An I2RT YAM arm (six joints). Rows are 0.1 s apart.
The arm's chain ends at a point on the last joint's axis. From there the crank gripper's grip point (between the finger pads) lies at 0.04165 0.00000 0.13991 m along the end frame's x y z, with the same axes.
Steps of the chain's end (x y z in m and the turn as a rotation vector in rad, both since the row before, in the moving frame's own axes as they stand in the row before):
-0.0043, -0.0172, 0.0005, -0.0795, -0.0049, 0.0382
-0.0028, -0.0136, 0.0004, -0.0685, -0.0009, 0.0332
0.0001, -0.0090, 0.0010, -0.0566, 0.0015, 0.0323
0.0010, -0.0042, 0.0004, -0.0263, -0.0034, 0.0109
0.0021, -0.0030, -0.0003, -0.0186, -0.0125, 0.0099
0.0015, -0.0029, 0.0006, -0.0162, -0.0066, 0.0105
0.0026, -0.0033, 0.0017, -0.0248, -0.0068, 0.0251
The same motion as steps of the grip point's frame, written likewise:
-0.0052, -0.0045, 0.0002, -0.0795, -0.0049, 0.0382
-0.0031, -0.0026, 0.0001, -0.0685, -0.0009, 0.0332
0.0002, 0.0003, 0.0007, -0.0566, 0.0015, 0.0323
0.0005, -0.0001, 0.0005, -0.0263, -0.0034, 0.0109
0.0003, 0.0000, 0.0002, -0.0186, -0.0125, 0.0099
0.0006, -0.0002, 0.0008, -0.0162, -0.0066, 0.0105
0.0016, 0.0012, 0.0019, -0.0248, -0.0068, 0.0251

